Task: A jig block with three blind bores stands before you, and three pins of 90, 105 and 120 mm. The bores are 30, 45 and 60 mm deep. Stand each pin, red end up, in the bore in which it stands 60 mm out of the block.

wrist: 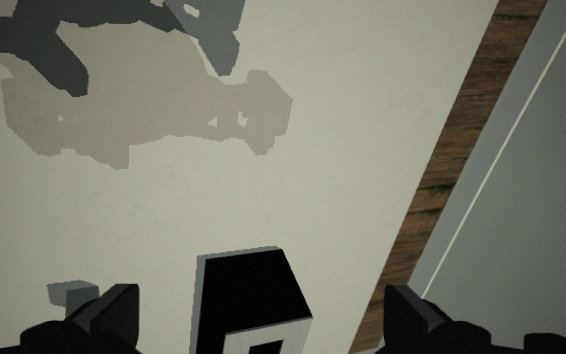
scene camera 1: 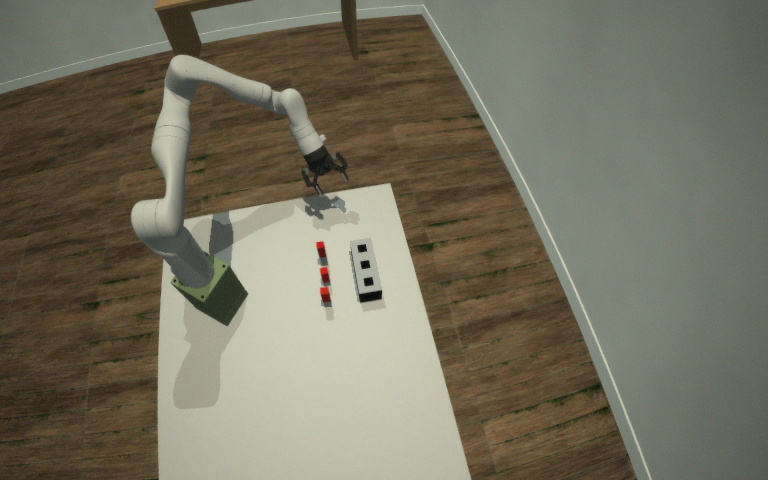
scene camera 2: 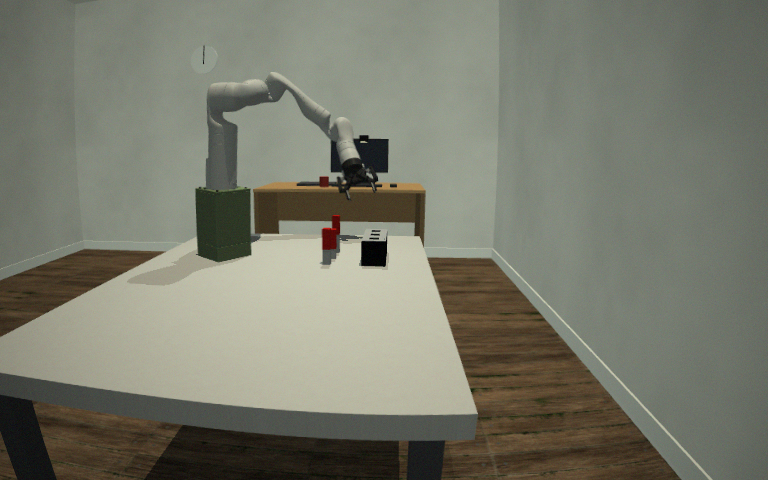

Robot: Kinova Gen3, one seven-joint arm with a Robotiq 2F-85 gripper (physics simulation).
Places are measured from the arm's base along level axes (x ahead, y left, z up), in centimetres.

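Pixels of known places: gripper, fingertip midpoint: (wrist: 262, 311) (scene camera 1: 334, 188) (scene camera 2: 362, 196); arm's base at its link origin: (scene camera 1: 199, 273) (scene camera 2: 222, 188).
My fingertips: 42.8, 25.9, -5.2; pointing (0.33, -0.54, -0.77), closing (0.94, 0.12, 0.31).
Observation:
For each thing: its middle in the pictures, then the offset to it from my fingertips, as dx, dy, dz. Level surfaces: height alone.
- far pin at the middle of its body: (scene camera 2: 336, 234) (scene camera 1: 322, 254) -7.5, -17.6, -10.5
- middle pin at the middle of its body: (scene camera 2: 332, 243) (scene camera 1: 325, 277) -7.7, -25.3, -12.0
- jig block at the middle of its body: (scene camera 2: 375, 246) (scene camera 1: 365, 269) +5.4, -24.9, -12.8
- white table at its surface level: dz -16.5
Three upright pins stand in a row on the table, red end up: the far pin (scene camera 1: 320, 249) (scene camera 2: 335, 224), the middle pin (scene camera 1: 324, 275) (scene camera 2: 333, 238) and the near pin (scene camera 1: 325, 294) (scene camera 2: 326, 238). The near pin partly hides the middle one in scene view 2. I cannot tell their lengths. The jig block (scene camera 1: 367, 272) (scene camera 2: 374, 253) (wrist: 250, 290) stands right of them, with three square, dark, empty-looking bores in its top; their depths are hidden. My gripper (scene camera 1: 333, 185) (scene camera 2: 361, 194) is open and empty, tilted, above the table's far edge, beyond the pins and block.
The white table (scene camera 1: 283, 367) (scene camera 2: 254, 339) carries the green robot pedestal (scene camera 1: 229, 294) (scene camera 2: 223, 223), left of the pins. The table's right edge runs near the block. A wooden desk (scene camera 1: 181, 28) (scene camera 2: 339, 206) with a monitor (scene camera 2: 376, 155) and a red cup (scene camera 2: 323, 181) stands beyond the table.

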